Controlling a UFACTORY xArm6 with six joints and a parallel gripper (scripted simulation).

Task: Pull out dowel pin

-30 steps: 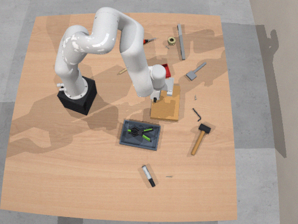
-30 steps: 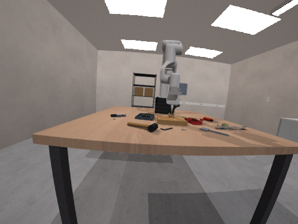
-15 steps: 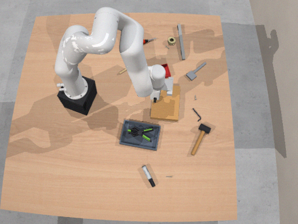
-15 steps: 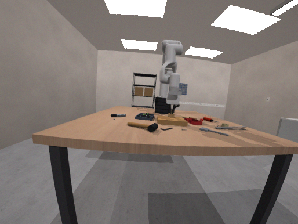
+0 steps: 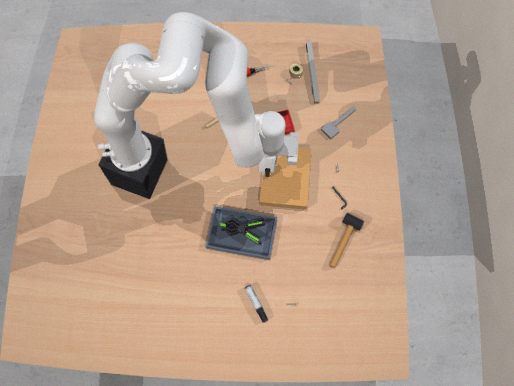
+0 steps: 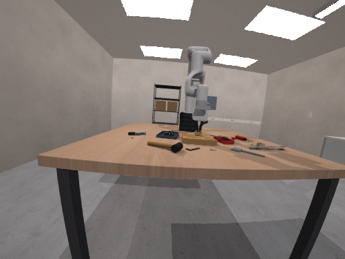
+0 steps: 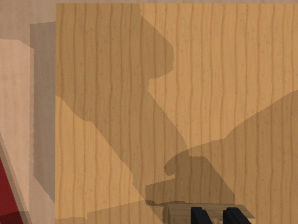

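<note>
Now: the dowel pin 20 mm below my hand. The rest, counted from my hand: small wooden block 30 mm below; then red tray 170 mm to the left, 70 mm below, 40 mm ahead; then dark grey tray 190 mm to the right, 110 mm behind, 70 mm below.
</note>
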